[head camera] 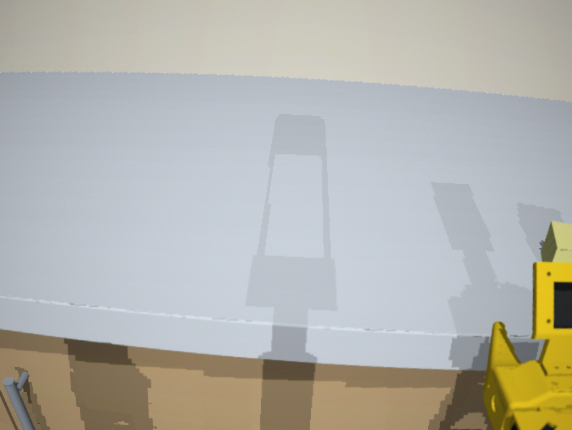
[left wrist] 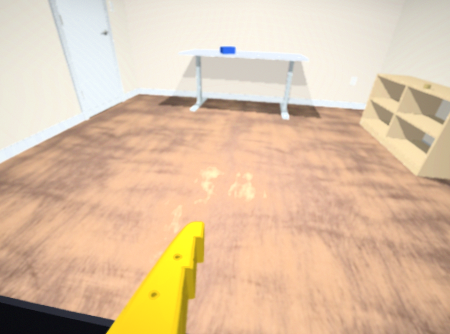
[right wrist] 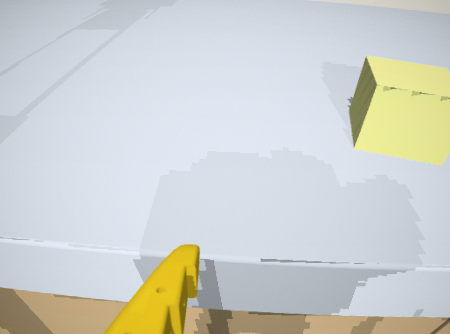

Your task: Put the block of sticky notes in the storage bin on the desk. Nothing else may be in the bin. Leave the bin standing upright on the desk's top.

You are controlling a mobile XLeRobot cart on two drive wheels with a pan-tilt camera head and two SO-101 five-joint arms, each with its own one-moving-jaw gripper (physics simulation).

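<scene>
The sticky-note block is a yellow block on a pale, grey-white top. In the right wrist view it stands at the upper right, partly cut off by the picture edge. My right gripper is open and empty, near the top's front edge, with the block beyond it to the right and apart from it. The blue storage bin sits on the white desk far across the room; its inside cannot be seen. My left gripper is open and empty above the floor.
The near top's front edge crosses low in the head and right wrist views, with brown wood below it. A grey metal rod shows at lower left. A wooden shelf unit stands at right and a white door at left in the left wrist view.
</scene>
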